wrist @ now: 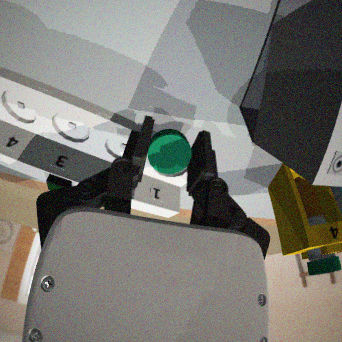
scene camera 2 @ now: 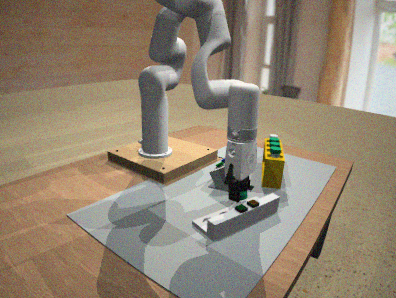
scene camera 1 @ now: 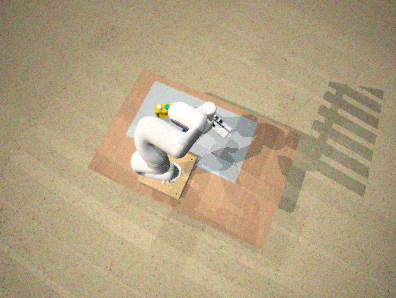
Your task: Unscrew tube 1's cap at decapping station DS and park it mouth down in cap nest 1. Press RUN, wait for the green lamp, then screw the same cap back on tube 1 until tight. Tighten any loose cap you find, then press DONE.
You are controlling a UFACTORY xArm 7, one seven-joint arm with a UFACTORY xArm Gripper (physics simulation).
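Pixels of known places: gripper, fingertip midpoint: (wrist: 172,136) (scene camera 2: 237,197); arm's base, origin of the base link: (scene camera 2: 155,152).
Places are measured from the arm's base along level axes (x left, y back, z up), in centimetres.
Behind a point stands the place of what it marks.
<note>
My gripper (scene camera 2: 239,197) @(x -4.5, y -39.5, z -1.6 cm) (wrist: 172,136) @(x -4.5, y -39.5, z -1.6 cm) is shut on a green cap (scene camera 2: 243,195) @(x -5.3, y -41.6, z 0.1 cm) (wrist: 169,154) @(x -4.5, y -40.1, z -0.3 cm), which sits between the black fingertips. The cap is over the end of the white cap-nest strip (scene camera 1: 221,130) @(x -18.2, y -40.9, z -2.5 cm) (scene camera 2: 245,220) @(x -13.4, y -47.6, z -1.2 cm) (wrist: 117,186) marked 1 and covers that nest in the wrist view. Whether it touches the nest is hidden. Round nests show beside it, and the labels 3 and 4 are readable. No tube can be made out below the cap. The grey sloped console (scene camera 2: 218,177) @(x -1.9, y -30.5, z 0.6 cm) (wrist: 295,95) @(x -1.4, y -32.1, z 1.6 cm) stands behind the gripper; its lamp is not visible.
A yellow rack (scene camera 2: 272,173) @(x 10.4, y -42.1, z 1.6 cm) (wrist: 288,220) @(x 10.3, y -42.0, z 2.8 cm) with green-capped tubes stands beyond the console, right in the wrist view. A green block (scene camera 2: 241,208) @(x -14.2, y -46.6, z 2.0 cm) (wrist: 59,182) @(x -13.3, y -45.2, z 1.7 cm) and a brown block (scene camera 2: 253,203) @(x -10.3, y -47.4, z 2.0 cm) are on the nest strip's raised wall. A wooden base (scene camera 2: 185,165) @(x 0.0, y -15.4, z -0.6 cm) carries the arm.
</note>
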